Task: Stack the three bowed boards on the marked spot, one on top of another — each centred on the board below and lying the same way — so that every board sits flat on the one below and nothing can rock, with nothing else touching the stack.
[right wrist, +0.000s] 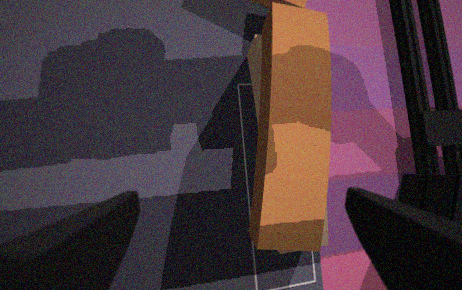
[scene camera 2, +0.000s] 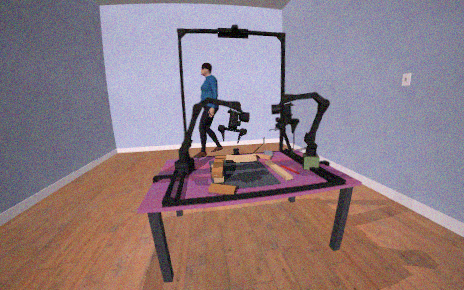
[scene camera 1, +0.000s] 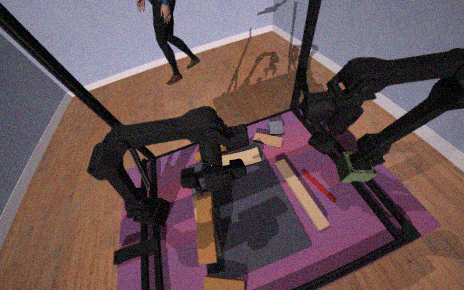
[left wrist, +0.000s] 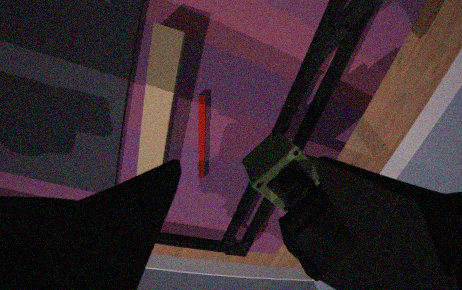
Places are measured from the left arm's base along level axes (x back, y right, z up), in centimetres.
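Where they show: left gripper, fingertip midpoint: (scene camera 2: 288, 135) (left wrist: 248, 164); right gripper, fingertip midpoint: (right wrist: 242, 199) (scene camera 2: 230, 142) (scene camera 1: 216, 192); left arm's base at its link origin: (scene camera 2: 311, 155) (scene camera 1: 360, 162) (left wrist: 290, 182); right arm's base at its link origin: (scene camera 2: 184, 160) (scene camera 1: 147, 209).
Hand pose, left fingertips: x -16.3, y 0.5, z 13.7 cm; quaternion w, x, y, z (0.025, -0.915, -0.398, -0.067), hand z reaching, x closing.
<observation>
Things, the pixels of their top centre, and the offset from my left fingertips. "*": a spot on its surface instead.
- orange-brown bowed board at its top centre: (right wrist: 303, 114) (scene camera 1: 204, 224) (scene camera 2: 218, 162) dx -42.3, dy -28.3, dz -13.3 cm
- pale board at its top centre: (right wrist: 296, 139) (scene camera 1: 203, 222) (scene camera 2: 216, 167) dx -44.0, dy -27.1, dz -17.2 cm
- white outline at a spot on its surface: (right wrist: 245, 135) * dx -39.6, dy -26.5, dz -22.3 cm
- pale bowed board at its top centre: (scene camera 1: 235, 157) (scene camera 2: 241, 154) dx -34.7, dy +2.3, dz -17.1 cm
- orange block at its top centre: (scene camera 2: 222, 186) dx -33.8, dy -46.4, dz -19.8 cm
- long pale plank at its top centre: (left wrist: 154, 125) (scene camera 1: 299, 190) (scene camera 2: 277, 167) dx -6.6, dy -10.6, dz -20.7 cm
- red stick at its top centre: (left wrist: 201, 140) (scene camera 1: 318, 185) dx +1.7, dy -7.6, dz -22.3 cm
- small pale block at its top centre: (scene camera 1: 267, 138) dx -19.6, dy +16.0, dz -20.7 cm
- grey block at its top centre: (scene camera 1: 275, 125) dx -15.4, dy +23.6, dz -19.3 cm
An orange-brown bowed board (scene camera 1: 205, 230) (scene camera 2: 218, 165) (right wrist: 297, 110) lies on a pale board (scene camera 2: 218, 180) (right wrist: 255, 70), whose edges peek out at opposite corners in the right wrist view, so the two look slightly turned. A white outline (right wrist: 245, 135) on the dark mat runs partly beneath them. Another pale bowed board (scene camera 1: 242, 156) (scene camera 2: 241, 158) lies crosswise at the mat's back edge. My right gripper (scene camera 2: 232, 140) (right wrist: 242, 199) is open and empty, above the orange-brown board. My left gripper (scene camera 2: 284, 131) (left wrist: 248, 164) is open and empty, high over the table's right side.
An orange block (scene camera 1: 224, 284) (scene camera 2: 222, 189) lies at the front. A long pale plank (scene camera 1: 302, 195) (scene camera 2: 278, 170) (left wrist: 157, 100) and a red stick (scene camera 1: 318, 186) (left wrist: 202, 135) lie right of the mat. A small pale block (scene camera 1: 268, 139) and a grey block (scene camera 1: 276, 126) lie at the back.
</observation>
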